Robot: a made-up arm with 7 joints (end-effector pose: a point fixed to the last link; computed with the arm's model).
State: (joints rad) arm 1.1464 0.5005 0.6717 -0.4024 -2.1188 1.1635 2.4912
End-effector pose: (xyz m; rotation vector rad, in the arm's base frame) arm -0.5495 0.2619 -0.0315 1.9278 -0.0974 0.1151
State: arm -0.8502 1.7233 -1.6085 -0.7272 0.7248 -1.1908 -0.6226
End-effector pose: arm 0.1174 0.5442 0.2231 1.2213 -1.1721 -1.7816
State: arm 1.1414 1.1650 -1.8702 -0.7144 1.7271 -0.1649 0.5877
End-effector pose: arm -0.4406 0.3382 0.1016 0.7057 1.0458 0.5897
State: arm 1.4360 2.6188 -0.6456 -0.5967 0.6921 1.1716 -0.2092
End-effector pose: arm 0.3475 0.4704 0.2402 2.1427 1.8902 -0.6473
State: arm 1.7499 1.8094 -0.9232 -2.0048 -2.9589 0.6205 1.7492
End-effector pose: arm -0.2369 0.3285 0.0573 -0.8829 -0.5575 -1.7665
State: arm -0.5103 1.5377 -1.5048 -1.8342 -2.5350 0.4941 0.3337
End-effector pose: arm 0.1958 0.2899 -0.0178 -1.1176 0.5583 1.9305
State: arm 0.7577 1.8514 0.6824 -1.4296 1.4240 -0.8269 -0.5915
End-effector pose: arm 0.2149 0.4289 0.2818 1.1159 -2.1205 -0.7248
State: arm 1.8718 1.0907 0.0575 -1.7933 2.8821 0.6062 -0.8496
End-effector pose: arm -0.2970 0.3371 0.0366 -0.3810 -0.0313 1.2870
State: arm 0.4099 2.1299 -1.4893 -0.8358 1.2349 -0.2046 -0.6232
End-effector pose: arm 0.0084 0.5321 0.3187 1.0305 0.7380 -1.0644
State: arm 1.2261 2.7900 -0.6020 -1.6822 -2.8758 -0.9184 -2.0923
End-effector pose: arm 0.2737 0.3268 0.1310 1.5325 0.5147 -1.0087
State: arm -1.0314 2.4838 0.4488 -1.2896 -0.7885 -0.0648 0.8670
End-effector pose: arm -0.2709 0.1984 0.6088 -2.4140 1.5364 0.3718
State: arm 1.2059 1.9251 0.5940 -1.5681 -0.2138 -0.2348 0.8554
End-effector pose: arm 0.2245 0.4508 0.1715 0.5215 -0.7671 -1.1339
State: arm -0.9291 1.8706 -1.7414 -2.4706 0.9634 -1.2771 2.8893
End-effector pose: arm 0.0723 0.2410 0.0964 -2.0940 0.8555 0.9707
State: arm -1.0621 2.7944 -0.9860 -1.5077 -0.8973 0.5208 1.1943
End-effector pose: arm -0.1539 0.3194 0.5372 2.5492 -0.6921 -0.4471
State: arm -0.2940 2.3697 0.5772 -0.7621 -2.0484 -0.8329 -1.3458
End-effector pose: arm -0.0371 0.2653 0.6371 -0.6759 -2.2358 1.5065
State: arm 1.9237 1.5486 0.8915 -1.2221 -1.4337 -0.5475 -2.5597
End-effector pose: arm -0.0522 0.5222 0.2160 0.6652 -0.3168 1.2006
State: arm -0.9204 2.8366 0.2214 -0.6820 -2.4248 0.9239 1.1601
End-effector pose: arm -0.3791 0.1169 0.6287 -2.1528 -0.7746 -0.3126
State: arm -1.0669 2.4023 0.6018 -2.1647 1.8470 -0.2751 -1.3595
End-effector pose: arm -0.2010 0.0470 0.4900 -1.3533 1.6012 1.0032
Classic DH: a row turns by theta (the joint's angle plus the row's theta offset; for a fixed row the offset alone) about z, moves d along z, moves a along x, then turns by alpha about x. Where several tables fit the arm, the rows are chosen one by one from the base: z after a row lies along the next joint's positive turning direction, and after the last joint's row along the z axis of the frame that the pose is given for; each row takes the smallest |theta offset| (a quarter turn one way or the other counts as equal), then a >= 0, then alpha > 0; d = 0 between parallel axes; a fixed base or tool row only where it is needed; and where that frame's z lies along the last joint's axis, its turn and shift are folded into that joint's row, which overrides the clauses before.
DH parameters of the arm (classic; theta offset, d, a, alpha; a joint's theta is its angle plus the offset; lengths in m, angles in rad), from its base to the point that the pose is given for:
base (fixed): 0 0.1433 -0.029 -1.2217
joint 1: -1.5708 0.0101 0.022 -1.5708
joint 2: 1.2217 0.0076 -0.0123 1.5708
joint 3: 1.5708 -0.337 0.0285 -1.5708
joint 4: 0 0.0315 -0.0539 1.5708
joint 5: 0 -0.2455 -0.0284 -1.5708
joint 6: 0 -0.0174 0.0278 1.5708
joint 7: -0.6183 0 -0.0238 0
tool (fixed): 0.6183 0.0191 0 0

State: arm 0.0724 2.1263 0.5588 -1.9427 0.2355 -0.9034 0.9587
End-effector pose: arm 0.2291 0.2105 0.4589 -0.2939 -1.6390 -1.9957
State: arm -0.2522 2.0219 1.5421 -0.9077 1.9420 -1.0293 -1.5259
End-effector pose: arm -0.0857 0.3786 0.5312 -1.1337 1.7956 -1.4252
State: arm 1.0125 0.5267 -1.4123 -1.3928 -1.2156 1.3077 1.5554
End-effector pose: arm -0.4009 -0.0278 -0.2062 0.3863 -0.1136 -0.3134
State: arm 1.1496 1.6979 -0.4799 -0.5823 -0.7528 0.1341 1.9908
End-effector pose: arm -0.1108 0.5759 0.2154 1.3124 0.2774 -0.1606
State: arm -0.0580 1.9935 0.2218 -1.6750 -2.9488 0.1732 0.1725
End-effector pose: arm 0.2123 0.2709 0.4250 -1.4216 -1.1011 0.7757
